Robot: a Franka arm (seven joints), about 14 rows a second.
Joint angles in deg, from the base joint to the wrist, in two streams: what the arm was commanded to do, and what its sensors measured. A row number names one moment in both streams.
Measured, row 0:
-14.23 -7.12 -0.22 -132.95 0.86 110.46 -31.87
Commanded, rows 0 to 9:
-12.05 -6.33 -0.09 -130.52 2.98 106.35 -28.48
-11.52 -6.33 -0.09 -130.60 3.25 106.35 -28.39
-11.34 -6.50 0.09 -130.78 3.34 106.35 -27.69
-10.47 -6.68 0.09 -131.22 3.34 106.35 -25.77
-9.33 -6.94 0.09 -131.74 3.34 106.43 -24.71
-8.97 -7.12 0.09 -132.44 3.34 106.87 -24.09
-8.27 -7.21 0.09 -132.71 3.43 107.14 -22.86
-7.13 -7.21 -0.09 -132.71 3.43 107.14 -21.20
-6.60 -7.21 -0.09 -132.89 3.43 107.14 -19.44
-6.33 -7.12 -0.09 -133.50 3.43 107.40 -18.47
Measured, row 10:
-7.61 -6.78 0.32 -132.52 2.60 107.51 -20.93
